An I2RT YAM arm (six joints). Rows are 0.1 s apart.
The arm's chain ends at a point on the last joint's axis. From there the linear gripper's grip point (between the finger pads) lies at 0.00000 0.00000 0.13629 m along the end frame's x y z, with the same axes.
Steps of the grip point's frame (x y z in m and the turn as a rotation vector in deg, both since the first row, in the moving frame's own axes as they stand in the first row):
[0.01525 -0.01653 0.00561 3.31 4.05 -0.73]
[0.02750 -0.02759 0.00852 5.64 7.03 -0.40]
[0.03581 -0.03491 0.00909 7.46 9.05 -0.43]
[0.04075 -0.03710 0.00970 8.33 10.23 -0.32]
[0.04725 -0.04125 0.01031 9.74 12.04 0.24]
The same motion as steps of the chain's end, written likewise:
[0.00568 -0.00861 0.00618 3.31 4.05 -0.73]
[0.01089 -0.01417 0.01020 5.64 7.03 -0.40]
[0.01450 -0.01721 0.01194 7.46 9.05 -0.43]
[0.01669 -0.01739 0.01330 8.33 10.23 -0.32]
[0.01891 -0.01842 0.01526 9.74 12.04 0.24]

